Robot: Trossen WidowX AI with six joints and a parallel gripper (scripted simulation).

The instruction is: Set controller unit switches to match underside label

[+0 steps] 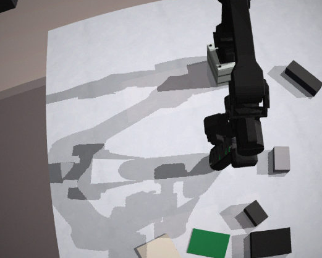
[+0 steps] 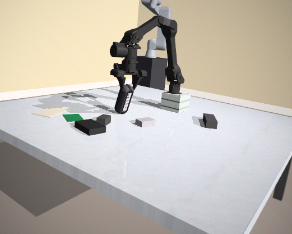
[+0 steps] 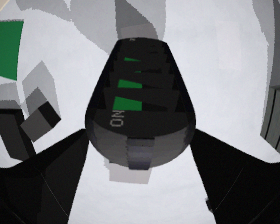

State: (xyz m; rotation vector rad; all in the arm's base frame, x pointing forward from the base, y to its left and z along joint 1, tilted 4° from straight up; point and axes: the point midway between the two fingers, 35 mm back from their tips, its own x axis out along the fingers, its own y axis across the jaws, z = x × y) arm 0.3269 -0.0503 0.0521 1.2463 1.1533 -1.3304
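Now: gripper tip 3 cm short of the grey block, 15 cm to the right of it and 12 cm above it. Also, from my gripper tip: green card 23 cm ahead, 11 cm to the right, 13 cm below; then dark flat box 27 cm ahead, 6 cm to the left, 11 cm below; then small dark cube 18 cm ahead, 4 cm to the left, 11 cm below.
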